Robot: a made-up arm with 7 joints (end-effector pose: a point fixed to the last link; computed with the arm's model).
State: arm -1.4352 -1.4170 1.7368 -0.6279 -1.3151 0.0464 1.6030
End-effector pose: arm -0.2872 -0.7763 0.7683 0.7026 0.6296 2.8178
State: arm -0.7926 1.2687 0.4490 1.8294 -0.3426 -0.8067 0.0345
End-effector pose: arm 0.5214 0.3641 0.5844 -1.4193 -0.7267 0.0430
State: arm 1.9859 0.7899 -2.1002 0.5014 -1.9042 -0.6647 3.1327
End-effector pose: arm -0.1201 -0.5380 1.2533 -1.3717 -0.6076 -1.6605
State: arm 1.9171 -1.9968 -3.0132 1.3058 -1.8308 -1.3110 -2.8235
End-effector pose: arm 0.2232 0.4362 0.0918 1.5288 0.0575 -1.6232
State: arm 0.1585 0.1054 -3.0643 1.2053 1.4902 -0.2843 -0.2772
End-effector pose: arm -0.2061 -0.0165 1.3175 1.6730 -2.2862 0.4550
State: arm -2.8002 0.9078 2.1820 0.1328 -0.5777 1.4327 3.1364
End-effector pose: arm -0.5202 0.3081 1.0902 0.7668 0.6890 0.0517
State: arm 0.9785 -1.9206 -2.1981 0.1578 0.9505 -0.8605 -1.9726
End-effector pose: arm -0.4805 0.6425 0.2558 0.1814 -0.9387 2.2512
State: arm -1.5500 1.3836 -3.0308 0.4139 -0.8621 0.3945 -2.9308
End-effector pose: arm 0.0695 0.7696 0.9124 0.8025 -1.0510 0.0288
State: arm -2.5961 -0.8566 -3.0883 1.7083 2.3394 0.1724 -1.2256
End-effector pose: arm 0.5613 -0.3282 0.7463 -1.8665 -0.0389 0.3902
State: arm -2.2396 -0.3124 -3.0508 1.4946 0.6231 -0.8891 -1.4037
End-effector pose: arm 0.2972 -0.3586 1.1590 -0.4735 -1.0508 -1.3250
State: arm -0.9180 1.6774 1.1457 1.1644 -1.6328 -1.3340 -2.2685
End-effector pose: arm 0.5841 0.3807 0.4899 1.4480 -0.8000 -0.8241
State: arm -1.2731 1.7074 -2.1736 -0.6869 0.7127 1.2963 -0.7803
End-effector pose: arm 0.3229 0.7358 0.3876 0.0057 1.3086 0.4123
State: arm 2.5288 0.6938 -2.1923 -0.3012 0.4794 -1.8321 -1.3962
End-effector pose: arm -0.4745 -0.1967 1.1483 0.2158 1.9557 -0.3262
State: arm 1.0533 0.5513 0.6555 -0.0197 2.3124 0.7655 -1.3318
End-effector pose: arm 0.2086 -0.3258 1.3797 1.8060 0.0137 0.9704
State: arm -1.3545 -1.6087 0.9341 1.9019 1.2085 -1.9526 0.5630
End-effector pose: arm -0.0389 -0.5663 0.6872 -0.0382 1.7837 2.0834
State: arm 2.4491 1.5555 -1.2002 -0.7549 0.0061 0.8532 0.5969
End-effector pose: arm -0.7294 -0.4257 0.7206 1.1684 -0.3128 2.8384
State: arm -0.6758 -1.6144 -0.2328 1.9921 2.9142 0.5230 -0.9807
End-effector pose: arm -0.4611 -0.2811 0.8050 1.5367 1.5660 1.6833
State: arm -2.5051 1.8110 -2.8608 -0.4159 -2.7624 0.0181 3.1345
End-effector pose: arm -0.5822 0.5237 0.2700 -0.3541 0.9179 0.7200
